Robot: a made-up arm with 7 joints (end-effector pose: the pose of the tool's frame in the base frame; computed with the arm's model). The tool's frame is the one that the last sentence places. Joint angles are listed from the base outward.
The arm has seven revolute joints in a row. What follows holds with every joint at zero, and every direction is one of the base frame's. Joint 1 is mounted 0.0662 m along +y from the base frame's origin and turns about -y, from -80 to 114.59 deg. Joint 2 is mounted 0.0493 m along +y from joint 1 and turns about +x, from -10 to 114.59 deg. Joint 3 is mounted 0.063 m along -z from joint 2 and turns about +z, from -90 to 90 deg. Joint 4 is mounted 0.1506 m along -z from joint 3 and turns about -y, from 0 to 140 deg. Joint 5 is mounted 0.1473 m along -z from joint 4 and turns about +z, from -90 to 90 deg. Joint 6 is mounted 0.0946 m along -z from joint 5 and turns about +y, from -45 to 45 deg. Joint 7 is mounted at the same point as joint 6 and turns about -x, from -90 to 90 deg. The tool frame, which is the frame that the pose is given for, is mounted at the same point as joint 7; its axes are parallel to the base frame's.
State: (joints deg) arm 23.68 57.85 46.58 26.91 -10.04 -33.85 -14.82
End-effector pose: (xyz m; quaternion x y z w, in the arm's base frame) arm 0.1336 0.5213 -0.1173 0.6164 -0.6290 0.2018 0.4286
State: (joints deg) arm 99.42 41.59 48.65 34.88 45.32 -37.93 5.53
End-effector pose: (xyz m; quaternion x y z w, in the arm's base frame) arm 0.2211 0.4667 0.1293 0.0602 0.7835 -0.5542 0.2747
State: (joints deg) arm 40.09 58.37 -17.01 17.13 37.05 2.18 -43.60
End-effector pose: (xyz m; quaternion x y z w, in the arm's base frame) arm 0.2138 0.4833 -0.1481 0.6175 -0.3564 0.3899 0.5827
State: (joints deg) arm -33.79 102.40 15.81 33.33 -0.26 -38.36 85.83
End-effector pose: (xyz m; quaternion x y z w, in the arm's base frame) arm 0.1756 0.5137 0.0325 0.0165 0.1632 -0.6178 0.7690
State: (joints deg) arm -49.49 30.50 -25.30 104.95 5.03 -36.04 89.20
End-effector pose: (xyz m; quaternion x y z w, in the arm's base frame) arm -0.0003 0.1062 -0.2782 -0.6694 -0.3126 -0.5820 0.3397
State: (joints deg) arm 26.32 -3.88 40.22 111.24 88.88 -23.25 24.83
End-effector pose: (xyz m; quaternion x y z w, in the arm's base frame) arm 0.2144 0.2522 -0.0451 0.3327 0.8587 -0.3491 0.1737
